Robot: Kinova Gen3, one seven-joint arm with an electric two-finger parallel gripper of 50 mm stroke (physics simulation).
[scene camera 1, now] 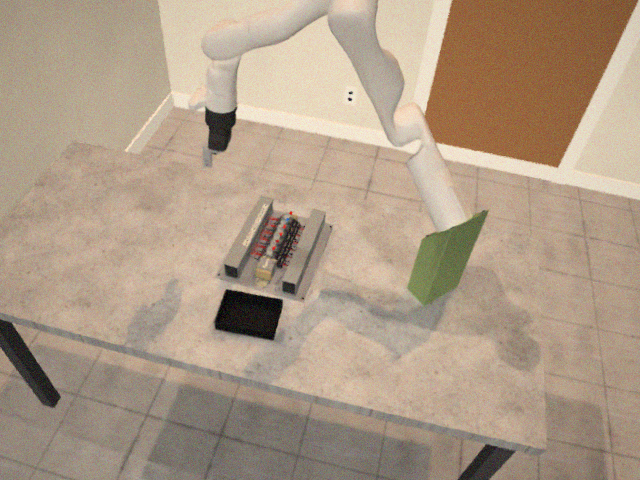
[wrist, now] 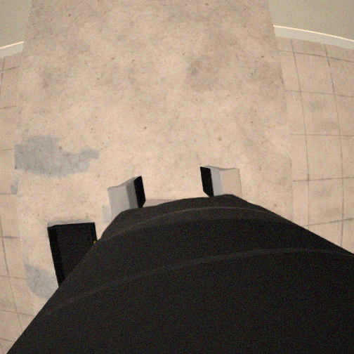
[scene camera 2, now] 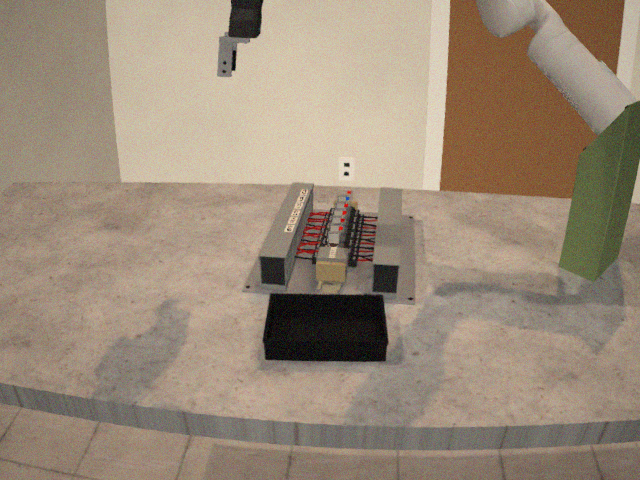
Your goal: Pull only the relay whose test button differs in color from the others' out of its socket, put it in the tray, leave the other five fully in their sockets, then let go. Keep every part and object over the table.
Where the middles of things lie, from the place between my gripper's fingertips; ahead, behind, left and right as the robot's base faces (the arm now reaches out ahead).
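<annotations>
My hand's 320 mm above the base plate (scene camera 2: 303, 280), and it's 10 mm to the right of the plate and 180 mm past it.
</annotations>
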